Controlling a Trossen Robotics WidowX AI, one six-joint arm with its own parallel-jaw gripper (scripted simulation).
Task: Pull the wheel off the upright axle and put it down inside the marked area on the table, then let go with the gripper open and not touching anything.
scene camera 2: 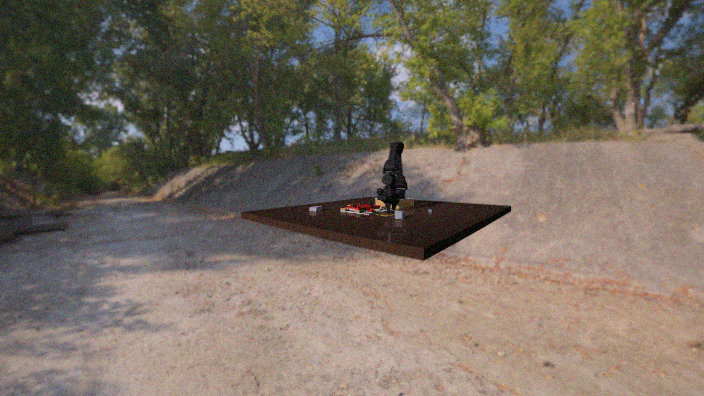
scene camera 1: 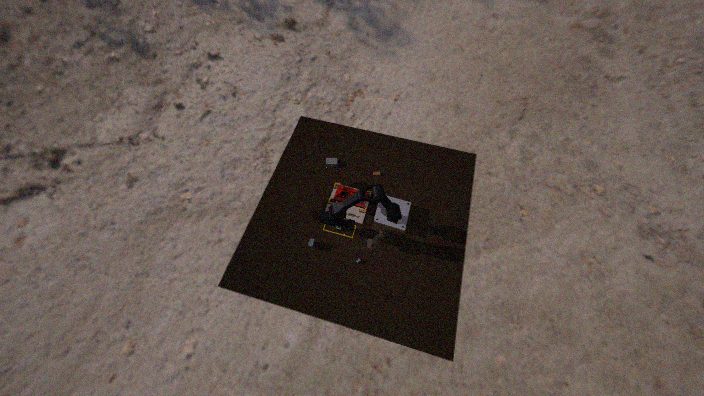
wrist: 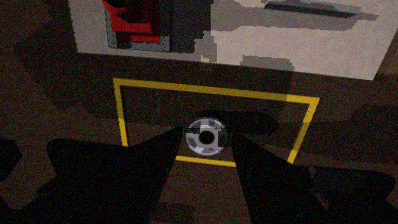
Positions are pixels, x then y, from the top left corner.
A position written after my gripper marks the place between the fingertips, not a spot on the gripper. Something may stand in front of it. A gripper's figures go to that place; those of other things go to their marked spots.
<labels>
My gripper [wrist: 207,133] is 11 cm from the lens. A grey wheel [wrist: 207,145]: 11 cm from the lens.
</labels>
